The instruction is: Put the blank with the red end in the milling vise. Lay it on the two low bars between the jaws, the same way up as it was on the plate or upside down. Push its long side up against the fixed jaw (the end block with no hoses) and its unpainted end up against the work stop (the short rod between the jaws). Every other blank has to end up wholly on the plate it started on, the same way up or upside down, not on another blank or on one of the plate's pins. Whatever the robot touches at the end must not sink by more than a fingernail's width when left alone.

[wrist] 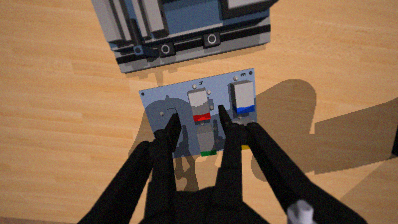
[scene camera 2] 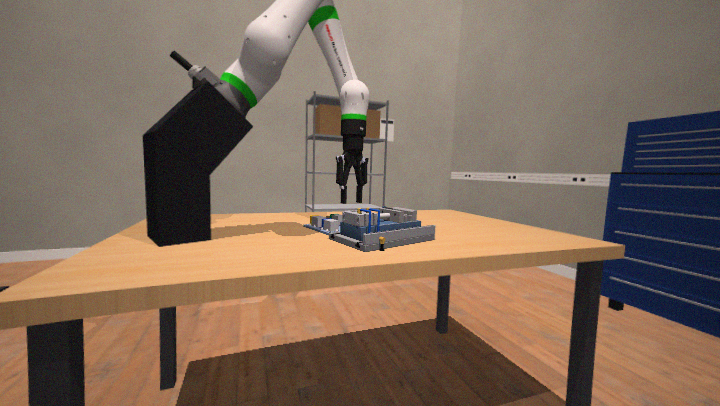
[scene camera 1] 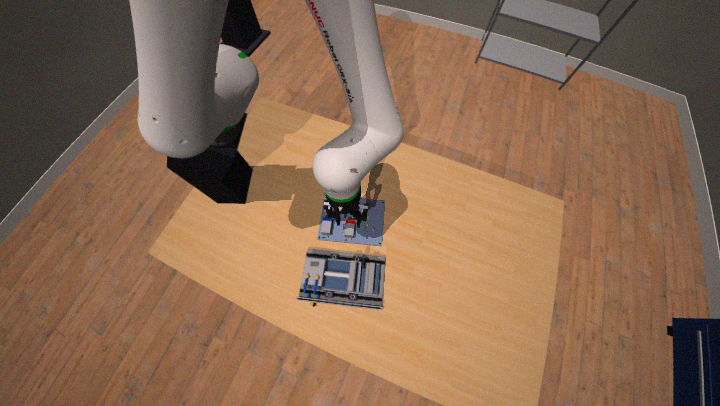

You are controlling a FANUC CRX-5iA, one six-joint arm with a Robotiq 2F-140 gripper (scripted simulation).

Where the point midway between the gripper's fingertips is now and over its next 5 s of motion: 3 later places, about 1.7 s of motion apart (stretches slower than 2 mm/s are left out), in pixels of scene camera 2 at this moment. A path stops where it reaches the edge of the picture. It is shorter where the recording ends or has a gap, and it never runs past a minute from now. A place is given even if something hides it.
The gripper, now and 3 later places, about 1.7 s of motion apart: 351,203; 350,216; 350,222; 350,216
